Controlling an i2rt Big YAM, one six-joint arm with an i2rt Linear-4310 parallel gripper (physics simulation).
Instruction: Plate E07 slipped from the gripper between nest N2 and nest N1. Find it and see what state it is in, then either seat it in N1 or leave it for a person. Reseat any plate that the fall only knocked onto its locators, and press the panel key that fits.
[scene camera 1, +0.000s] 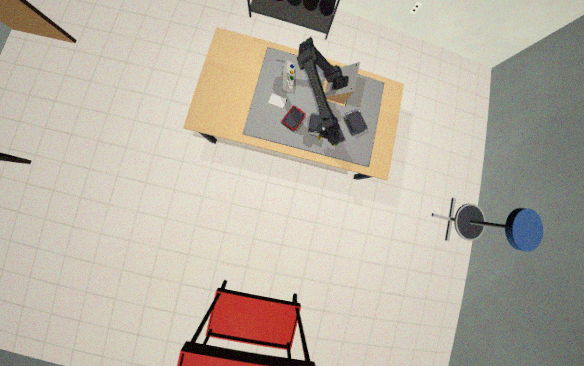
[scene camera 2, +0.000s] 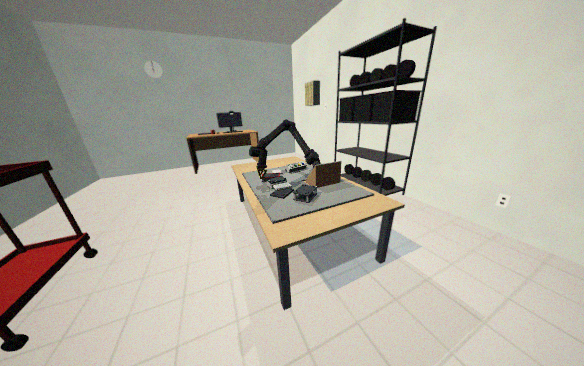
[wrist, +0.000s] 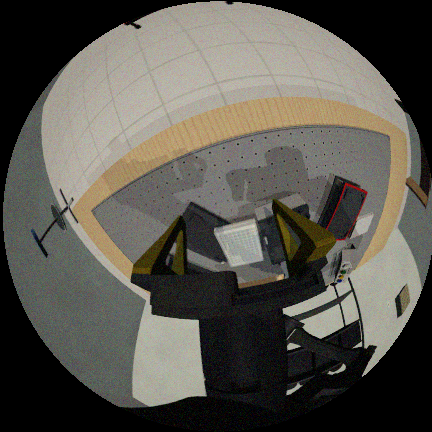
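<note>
My gripper (wrist: 227, 210) open, holding nothing. Dark station (wrist: 264, 214), visible. Red-framed plate (wrist: 344, 213), visible too.
</note>
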